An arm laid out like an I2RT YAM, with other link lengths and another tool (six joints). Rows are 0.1 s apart.
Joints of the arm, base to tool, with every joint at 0 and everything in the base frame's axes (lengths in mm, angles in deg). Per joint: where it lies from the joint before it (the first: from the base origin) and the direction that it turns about. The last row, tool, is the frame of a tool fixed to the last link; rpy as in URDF.
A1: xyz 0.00 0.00 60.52 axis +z
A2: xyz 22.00 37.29 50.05 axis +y
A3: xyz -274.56 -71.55 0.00 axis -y
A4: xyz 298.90 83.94 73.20 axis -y
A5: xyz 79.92 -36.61 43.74 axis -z
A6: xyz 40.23 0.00 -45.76 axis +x
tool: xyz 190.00 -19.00 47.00 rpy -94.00 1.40 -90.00
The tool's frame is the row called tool.
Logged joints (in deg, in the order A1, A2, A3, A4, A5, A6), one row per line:
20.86, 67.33, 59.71, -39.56, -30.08, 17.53
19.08, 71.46, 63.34, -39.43, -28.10, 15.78
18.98, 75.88, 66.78, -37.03, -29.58, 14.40
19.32, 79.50, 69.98, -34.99, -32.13, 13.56
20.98, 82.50, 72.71, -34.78, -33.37, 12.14
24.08, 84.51, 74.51, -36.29, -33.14, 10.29
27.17, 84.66, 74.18, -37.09, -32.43, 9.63
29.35, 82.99, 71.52, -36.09, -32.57, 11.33
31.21, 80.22, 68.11, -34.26, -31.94, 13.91
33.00, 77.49, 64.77, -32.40, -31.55, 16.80
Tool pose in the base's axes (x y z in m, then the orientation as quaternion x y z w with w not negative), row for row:
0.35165, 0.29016, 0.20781, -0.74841, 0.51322, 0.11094, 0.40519
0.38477, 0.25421, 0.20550, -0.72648, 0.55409, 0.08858, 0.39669
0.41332, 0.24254, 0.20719, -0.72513, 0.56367, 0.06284, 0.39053
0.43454, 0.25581, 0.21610, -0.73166, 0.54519, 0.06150, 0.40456
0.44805, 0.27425, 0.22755, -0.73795, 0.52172, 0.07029, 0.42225
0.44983, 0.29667, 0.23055, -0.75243, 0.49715, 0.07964, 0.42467
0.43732, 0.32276, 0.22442, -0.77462, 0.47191, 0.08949, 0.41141
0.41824, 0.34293, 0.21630, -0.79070, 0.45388, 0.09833, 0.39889
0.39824, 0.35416, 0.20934, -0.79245, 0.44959, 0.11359, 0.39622
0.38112, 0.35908, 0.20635, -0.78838, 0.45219, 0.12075, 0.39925
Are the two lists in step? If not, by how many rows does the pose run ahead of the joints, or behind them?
The pose runs 1 row behind the joints: the pose in row i belongs to the joints in row i - 1.
